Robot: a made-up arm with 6 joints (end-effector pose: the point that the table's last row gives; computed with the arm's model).
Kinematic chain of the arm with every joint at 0, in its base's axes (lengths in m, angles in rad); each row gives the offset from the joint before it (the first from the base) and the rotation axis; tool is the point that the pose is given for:
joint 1: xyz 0 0 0.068 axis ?
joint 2: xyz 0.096 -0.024 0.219 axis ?
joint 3: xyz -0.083 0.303 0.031 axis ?
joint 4: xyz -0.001 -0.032 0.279 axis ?
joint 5: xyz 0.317 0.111 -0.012 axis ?
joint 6: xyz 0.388 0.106 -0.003 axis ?
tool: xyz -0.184 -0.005 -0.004
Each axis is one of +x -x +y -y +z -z.
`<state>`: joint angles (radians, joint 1 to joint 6).
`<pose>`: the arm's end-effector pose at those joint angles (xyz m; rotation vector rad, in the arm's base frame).
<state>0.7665 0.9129 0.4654 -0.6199 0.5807 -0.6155</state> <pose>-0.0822 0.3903 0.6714 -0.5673 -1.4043 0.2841</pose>
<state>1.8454 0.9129 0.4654 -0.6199 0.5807 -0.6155</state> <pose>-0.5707 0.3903 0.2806 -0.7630 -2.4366 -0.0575</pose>
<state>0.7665 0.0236 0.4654 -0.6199 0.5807 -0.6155</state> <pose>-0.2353 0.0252 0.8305 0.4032 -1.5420 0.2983</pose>
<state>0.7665 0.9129 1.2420 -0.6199 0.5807 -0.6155</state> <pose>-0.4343 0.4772 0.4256 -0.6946 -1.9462 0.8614</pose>
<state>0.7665 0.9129 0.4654 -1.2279 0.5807 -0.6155</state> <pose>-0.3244 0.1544 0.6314 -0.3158 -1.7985 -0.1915</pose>
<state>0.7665 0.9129 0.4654 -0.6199 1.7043 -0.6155</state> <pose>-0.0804 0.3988 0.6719 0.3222 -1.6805 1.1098</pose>
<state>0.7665 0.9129 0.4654 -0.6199 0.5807 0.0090</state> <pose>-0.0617 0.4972 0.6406 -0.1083 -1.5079 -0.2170</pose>
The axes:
joint 1: -y
joint 2: -x
joint 3: -y
joint 4: +z
joint 5: +x
joint 6: -z

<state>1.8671 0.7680 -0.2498 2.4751 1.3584 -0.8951</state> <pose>0.0260 0.6386 -0.3944 -0.1718 0.8025 1.7289</pose>
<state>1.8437 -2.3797 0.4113 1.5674 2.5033 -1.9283</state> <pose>-0.7183 -0.9044 -0.3742 -0.2278 -0.7107 -0.4333</pose>
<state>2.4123 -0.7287 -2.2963 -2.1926 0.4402 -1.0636</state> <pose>-0.3755 -0.2963 0.2428 -0.2822 -0.7953 -0.4673</pose>
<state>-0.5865 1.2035 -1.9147 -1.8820 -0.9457 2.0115</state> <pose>0.4458 -0.2180 0.6552 1.4902 1.1204 -0.6333</pose>
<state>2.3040 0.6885 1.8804 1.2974 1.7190 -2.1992</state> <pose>0.4772 0.8549 0.1812 -2.5184 1.2523 1.1304</pose>
